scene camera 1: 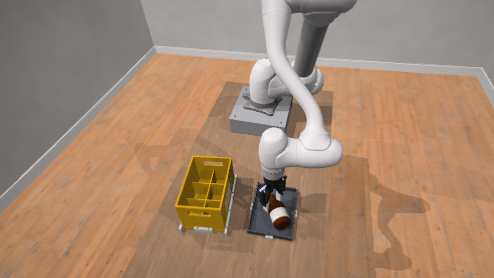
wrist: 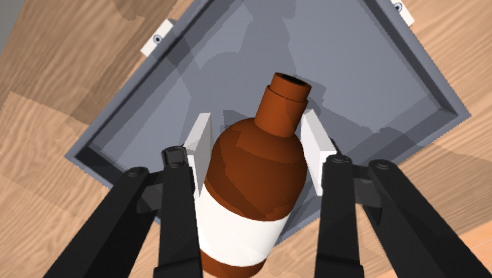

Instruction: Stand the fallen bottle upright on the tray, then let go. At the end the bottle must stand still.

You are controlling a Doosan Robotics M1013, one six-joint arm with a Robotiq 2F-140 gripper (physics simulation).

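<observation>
A brown bottle with a white label lies tilted on its side over the grey tray, its base toward the front of the tray in the scene view and its neck toward the gripper. My gripper is shut on the bottle, with its white pads on both sides of the shoulder just below the neck. In the scene view the fingers partly hide the neck. Whether the bottle touches the tray floor along its length cannot be told.
A yellow crate with divided compartments stands left of the tray on a light frame. The arm's grey base block is behind them. Small white brackets sit at the tray's outer edges.
</observation>
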